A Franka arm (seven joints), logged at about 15 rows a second.
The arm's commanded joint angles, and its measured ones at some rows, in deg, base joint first. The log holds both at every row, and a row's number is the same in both.
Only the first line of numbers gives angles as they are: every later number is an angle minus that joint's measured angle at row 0.
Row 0, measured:
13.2 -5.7 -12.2 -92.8 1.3 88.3 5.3
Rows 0 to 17, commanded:
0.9 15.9 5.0 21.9 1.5 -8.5 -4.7
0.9 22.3 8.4 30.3 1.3 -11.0 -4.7
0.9 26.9 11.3 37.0 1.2 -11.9 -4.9
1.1 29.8 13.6 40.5 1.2 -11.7 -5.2
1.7 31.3 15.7 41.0 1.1 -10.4 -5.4
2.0 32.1 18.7 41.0 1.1 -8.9 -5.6
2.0 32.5 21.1 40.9 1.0 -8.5 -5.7
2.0 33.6 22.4 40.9 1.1 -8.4 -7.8
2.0 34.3 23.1 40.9 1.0 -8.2 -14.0
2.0 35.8 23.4 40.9 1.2 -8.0 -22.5
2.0 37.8 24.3 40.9 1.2 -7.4 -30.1
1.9 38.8 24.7 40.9 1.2 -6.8 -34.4
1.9 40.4 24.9 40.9 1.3 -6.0 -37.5
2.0 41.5 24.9 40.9 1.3 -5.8 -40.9
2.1 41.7 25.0 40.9 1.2 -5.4 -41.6
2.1 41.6 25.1 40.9 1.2 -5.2 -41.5
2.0 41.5 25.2 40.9 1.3 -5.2 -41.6
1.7 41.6 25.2 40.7 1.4 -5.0 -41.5
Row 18, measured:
2.3 41.1 24.4 38.3 0.8 -4.5 -39.9
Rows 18 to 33, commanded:
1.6 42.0 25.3 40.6 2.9 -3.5 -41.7
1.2 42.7 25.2 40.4 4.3 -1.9 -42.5
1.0 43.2 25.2 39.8 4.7 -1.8 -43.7
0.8 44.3 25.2 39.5 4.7 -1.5 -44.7
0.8 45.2 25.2 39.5 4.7 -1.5 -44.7
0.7 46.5 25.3 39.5 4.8 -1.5 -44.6
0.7 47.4 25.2 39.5 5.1 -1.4 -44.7
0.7 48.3 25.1 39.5 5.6 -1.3 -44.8
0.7 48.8 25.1 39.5 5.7 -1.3 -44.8
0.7 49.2 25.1 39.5 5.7 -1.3 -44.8
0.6 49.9 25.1 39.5 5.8 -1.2 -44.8
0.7 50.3 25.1 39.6 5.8 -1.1 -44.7
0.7 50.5 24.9 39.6 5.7 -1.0 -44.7
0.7 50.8 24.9 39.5 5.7 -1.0 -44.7
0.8 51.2 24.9 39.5 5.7 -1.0 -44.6
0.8 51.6 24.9 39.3 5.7 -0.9 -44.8
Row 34, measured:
1.1 50.2 24.6 38.2 4.7 -0.8 -43.4
